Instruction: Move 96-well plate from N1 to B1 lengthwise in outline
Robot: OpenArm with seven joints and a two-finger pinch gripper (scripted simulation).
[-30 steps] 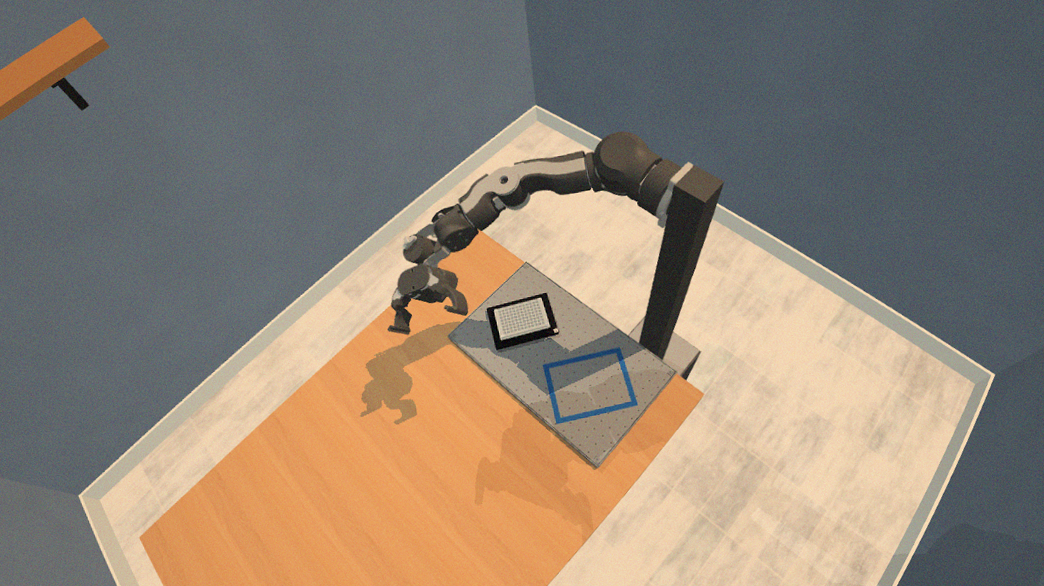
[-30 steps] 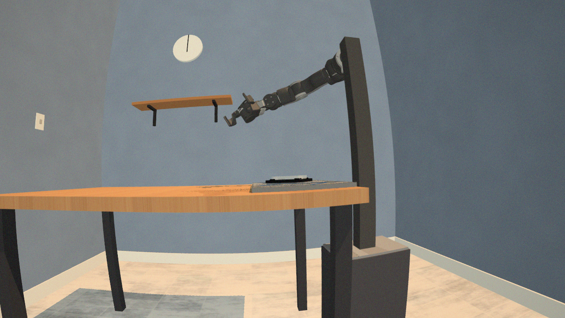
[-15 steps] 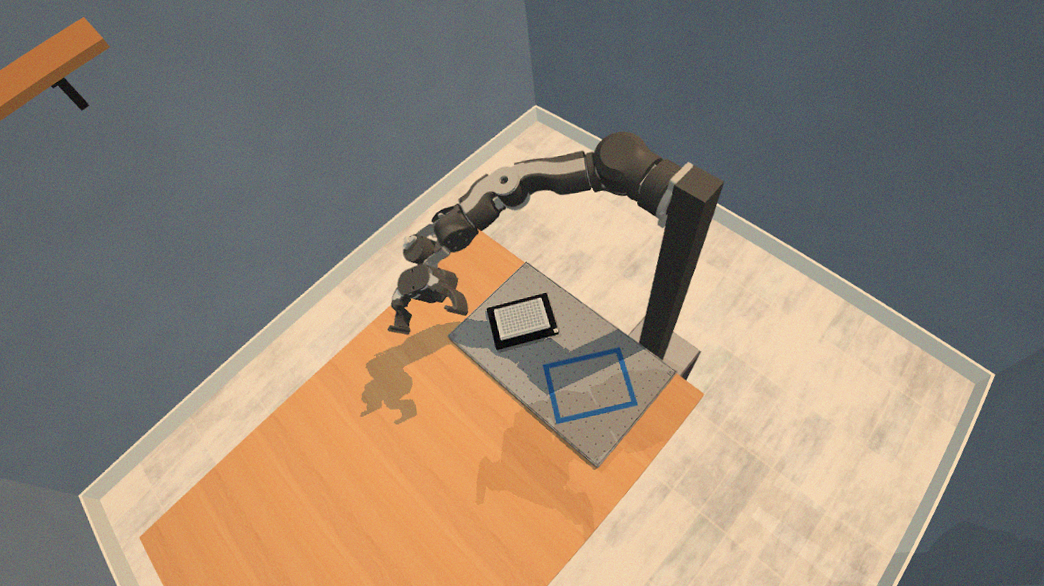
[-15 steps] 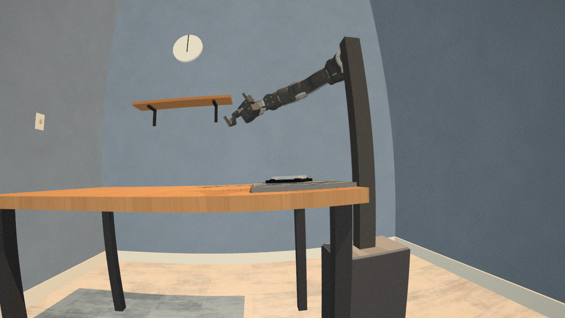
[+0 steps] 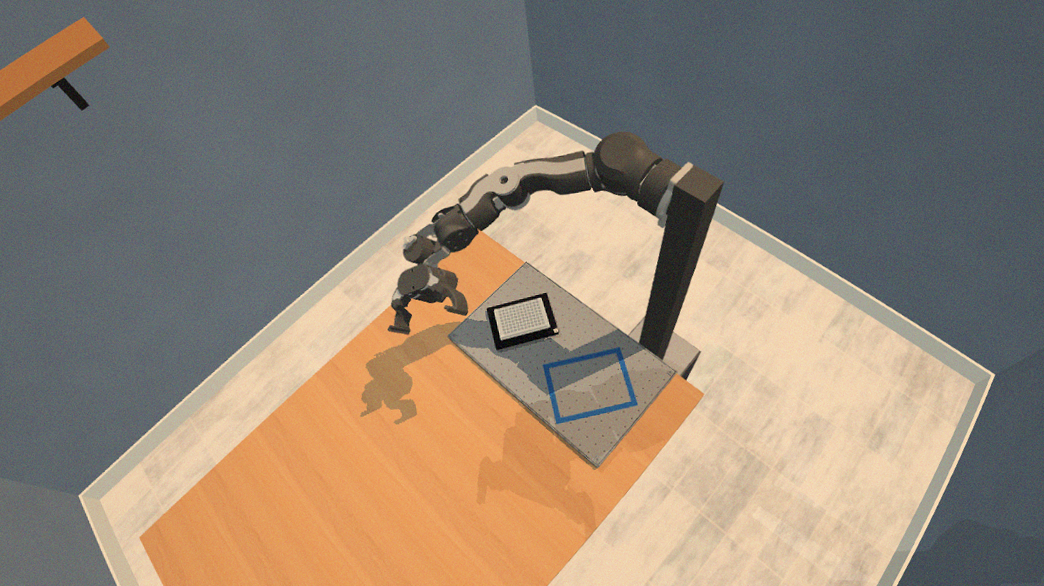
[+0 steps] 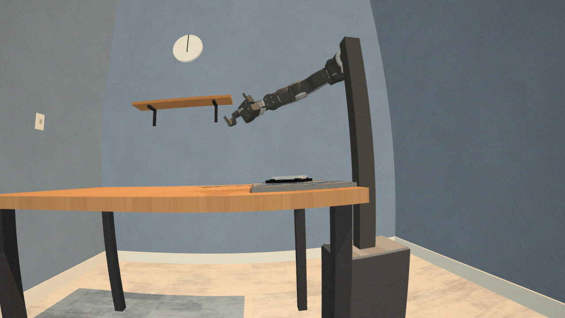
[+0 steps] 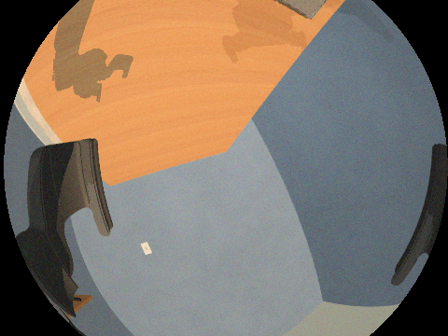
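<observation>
Right now the 96-well plate is 30 cm below my hand, 23 cm behind it and 1 cm to the right of it. From my hand the other things lie so: black plate nest (31 cm below, 23 cm behind, 1 cm to the right).
</observation>
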